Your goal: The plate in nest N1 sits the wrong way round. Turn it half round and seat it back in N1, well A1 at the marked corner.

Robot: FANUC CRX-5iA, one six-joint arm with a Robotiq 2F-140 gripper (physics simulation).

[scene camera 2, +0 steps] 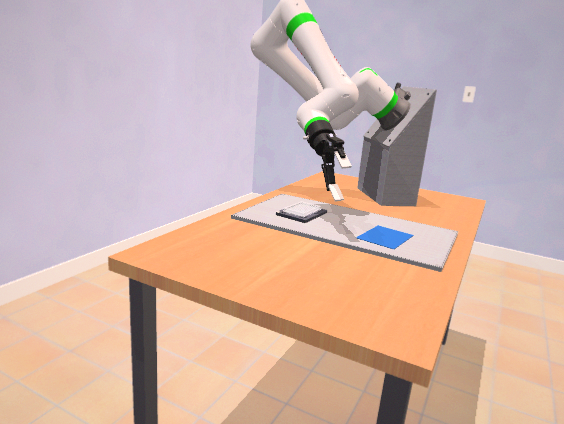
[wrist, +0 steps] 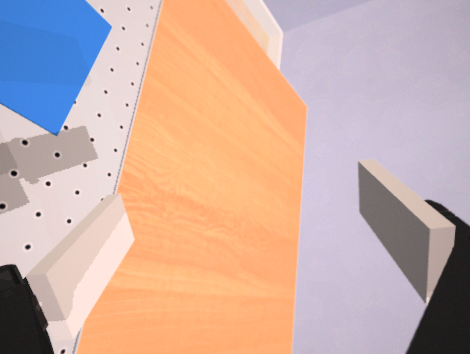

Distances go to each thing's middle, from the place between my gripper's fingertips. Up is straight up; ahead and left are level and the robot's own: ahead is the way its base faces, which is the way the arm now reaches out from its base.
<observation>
My gripper is now 170 mm above the flat blue square (scene camera 2: pixel 379 235), 140 mm to the right of it and 90 mm past it.
</observation>
